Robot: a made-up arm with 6 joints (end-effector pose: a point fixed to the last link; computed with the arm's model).
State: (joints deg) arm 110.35 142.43 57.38 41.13 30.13 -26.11
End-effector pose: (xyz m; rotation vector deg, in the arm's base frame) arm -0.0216 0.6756 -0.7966 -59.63 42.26 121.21
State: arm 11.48 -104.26 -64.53 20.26 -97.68 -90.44
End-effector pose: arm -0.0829 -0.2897 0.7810 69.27 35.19 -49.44
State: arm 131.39 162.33 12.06 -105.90 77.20 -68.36
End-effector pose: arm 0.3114 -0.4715 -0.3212 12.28 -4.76 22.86
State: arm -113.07 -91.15 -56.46 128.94 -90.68 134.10
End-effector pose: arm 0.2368 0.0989 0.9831 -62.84 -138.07 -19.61
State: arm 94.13 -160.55 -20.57 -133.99 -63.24 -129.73
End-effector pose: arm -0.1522 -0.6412 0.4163 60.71 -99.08 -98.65
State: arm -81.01 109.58 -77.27 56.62 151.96 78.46
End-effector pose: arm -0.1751 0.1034 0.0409 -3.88 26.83 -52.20
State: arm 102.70 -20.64 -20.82 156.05 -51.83 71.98
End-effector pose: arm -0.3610 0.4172 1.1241 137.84 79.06 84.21
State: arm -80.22 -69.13 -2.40 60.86 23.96 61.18
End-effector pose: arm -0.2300 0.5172 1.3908 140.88 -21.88 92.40
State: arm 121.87 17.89 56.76 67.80 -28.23 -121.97
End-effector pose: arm -0.2187 0.5557 1.6738 71.77 40.20 93.72
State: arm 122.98 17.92 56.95 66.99 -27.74 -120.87
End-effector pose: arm -0.2260 0.5529 1.6735 71.17 40.85 95.32
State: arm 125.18 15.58 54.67 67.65 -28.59 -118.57
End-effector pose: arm -0.2342 0.5203 1.6825 69.07 39.65 96.63
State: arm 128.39 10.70 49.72 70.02 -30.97 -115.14
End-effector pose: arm -0.2372 0.4562 1.6978 65.50 36.31 97.34
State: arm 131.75 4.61 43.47 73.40 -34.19 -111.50
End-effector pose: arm -0.2293 0.3792 1.7099 61.58 31.80 97.22
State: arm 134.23 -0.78 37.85 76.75 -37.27 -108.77
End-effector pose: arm -0.2148 0.3143 1.7138 58.52 27.58 96.25
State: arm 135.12 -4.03 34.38 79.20 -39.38 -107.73
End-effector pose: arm -0.2029 0.2774 1.7127 57.12 24.80 94.71
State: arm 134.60 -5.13 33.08 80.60 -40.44 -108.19
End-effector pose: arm -0.1977 0.2668 1.7114 57.13 23.53 92.98
